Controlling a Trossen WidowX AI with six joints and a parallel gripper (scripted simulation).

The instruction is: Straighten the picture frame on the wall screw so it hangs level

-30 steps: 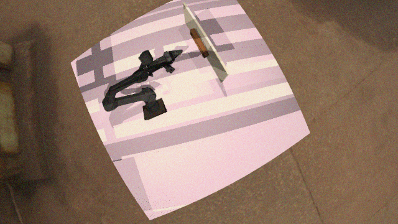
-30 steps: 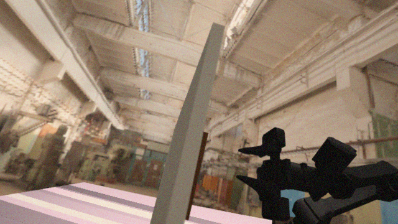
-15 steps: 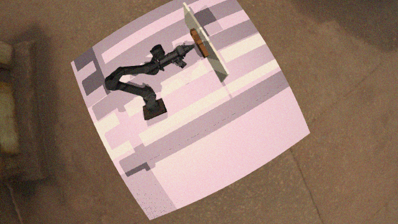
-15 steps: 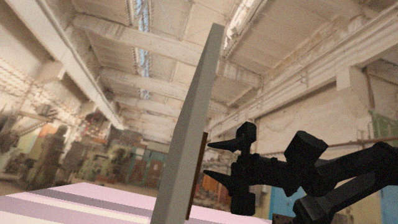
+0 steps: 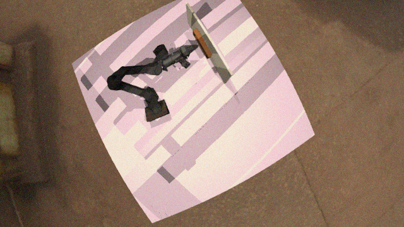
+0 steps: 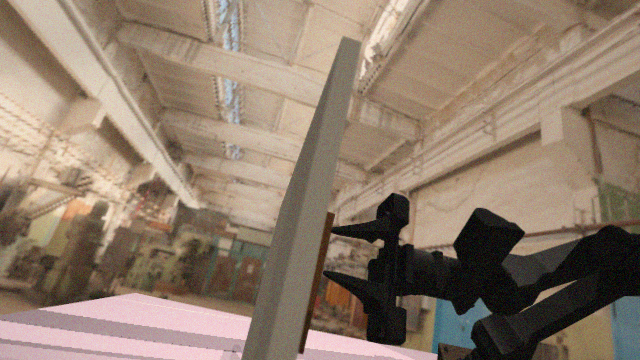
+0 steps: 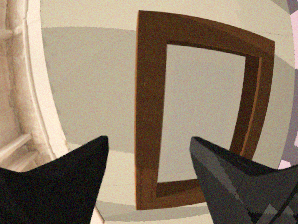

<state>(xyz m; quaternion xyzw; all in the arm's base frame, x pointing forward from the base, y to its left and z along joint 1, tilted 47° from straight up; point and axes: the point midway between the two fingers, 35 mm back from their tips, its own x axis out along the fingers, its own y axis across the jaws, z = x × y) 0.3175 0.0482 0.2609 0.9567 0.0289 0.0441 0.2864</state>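
The brown wooden picture frame is 4 cm ahead of my gripper tip, 2 cm to the left of it and 5 cm below it. The rest, counted from my gripper tip: grey wall panel (5 cm ahead, 1 cm to the left, 6 cm below).
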